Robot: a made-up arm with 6 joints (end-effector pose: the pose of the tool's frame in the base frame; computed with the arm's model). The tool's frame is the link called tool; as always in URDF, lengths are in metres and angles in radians. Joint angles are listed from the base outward.
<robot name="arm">
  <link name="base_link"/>
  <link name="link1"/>
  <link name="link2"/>
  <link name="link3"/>
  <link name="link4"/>
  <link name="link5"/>
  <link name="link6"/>
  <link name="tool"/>
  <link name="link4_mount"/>
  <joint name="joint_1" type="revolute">
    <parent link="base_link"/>
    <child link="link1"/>
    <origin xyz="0.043 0.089 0.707" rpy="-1.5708 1.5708 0"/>
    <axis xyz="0 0 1"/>
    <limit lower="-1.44" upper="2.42"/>
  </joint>
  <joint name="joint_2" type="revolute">
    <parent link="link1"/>
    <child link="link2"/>
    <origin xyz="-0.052 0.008 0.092" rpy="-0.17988 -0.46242 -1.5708"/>
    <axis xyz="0 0 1"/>
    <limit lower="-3" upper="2.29"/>
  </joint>
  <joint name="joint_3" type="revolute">
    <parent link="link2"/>
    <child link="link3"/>
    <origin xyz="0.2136 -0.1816 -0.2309" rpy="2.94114 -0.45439 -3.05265"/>
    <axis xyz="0 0 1"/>
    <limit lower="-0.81" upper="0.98"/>
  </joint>
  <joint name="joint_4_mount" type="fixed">
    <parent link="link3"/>
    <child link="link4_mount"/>
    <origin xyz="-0.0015 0.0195 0.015" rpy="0 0 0"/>
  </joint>
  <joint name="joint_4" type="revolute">
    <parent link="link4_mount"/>
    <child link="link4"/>
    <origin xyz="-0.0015 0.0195 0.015" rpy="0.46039 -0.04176 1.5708"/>
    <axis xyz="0 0 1"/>
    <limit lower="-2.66" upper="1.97"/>
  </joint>
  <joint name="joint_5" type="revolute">
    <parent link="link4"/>
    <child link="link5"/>
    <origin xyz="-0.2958 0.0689 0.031" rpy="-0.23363 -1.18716 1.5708"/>
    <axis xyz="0 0 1"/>
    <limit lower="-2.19" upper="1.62"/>
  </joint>
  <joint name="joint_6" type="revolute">
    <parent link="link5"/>
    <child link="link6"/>
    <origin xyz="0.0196 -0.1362 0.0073" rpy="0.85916 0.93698 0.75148"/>
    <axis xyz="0 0 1"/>
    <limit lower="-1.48" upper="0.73"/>
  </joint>
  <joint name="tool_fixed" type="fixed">
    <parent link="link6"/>
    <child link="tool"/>
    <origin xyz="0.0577 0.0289 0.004" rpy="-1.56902 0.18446 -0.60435"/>
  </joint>
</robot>
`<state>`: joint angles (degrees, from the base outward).
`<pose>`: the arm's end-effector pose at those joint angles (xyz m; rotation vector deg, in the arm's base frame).
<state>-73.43 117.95 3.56 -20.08 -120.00 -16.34</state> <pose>0.5028 -0.1351 0.9292 121.50 -14.27 -75.34</pose>
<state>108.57 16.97 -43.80 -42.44 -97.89 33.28</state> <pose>-0.0167 0.0101 0.1570 88.09 -74.25 117.84</pose>
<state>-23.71 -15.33 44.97 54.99 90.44 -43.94</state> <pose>-0.2028 0.0130 0.9151 5.02 -64.03 -99.17</pose>
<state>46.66 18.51 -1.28 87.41 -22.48 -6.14</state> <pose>0.3637 0.1508 0.7870 -3.30 11.35 6.08</pose>
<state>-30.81 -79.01 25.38 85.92 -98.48 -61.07</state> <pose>-0.2141 0.1720 0.8235 -30.11 -99.98 102.12</pose>
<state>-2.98 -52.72 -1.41 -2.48 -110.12 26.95</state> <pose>-0.0433 -0.0822 1.2735 138.78 -5.37 10.47</pose>
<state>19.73 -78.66 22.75 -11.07 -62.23 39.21</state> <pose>-0.0154 -0.1925 1.1034 113.93 -49.42 -2.79</pose>
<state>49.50 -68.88 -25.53 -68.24 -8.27 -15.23</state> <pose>0.4552 -0.1229 0.7831 61.43 120.08 3.45</pose>
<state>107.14 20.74 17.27 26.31 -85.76 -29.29</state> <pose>0.2887 0.2158 0.2941 75.44 107.71 -68.55</pose>
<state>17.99 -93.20 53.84 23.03 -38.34 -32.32</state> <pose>-0.0644 -0.1182 0.9315 70.09 -90.09 49.85</pose>
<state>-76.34 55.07 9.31 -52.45 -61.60 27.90</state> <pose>0.1559 -0.0344 1.2307 75.62 -1.41 -57.56</pose>
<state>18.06 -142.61 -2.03 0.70 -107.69 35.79</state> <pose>-0.2449 -0.3090 0.7294 -152.92 31.88 -79.47</pose>
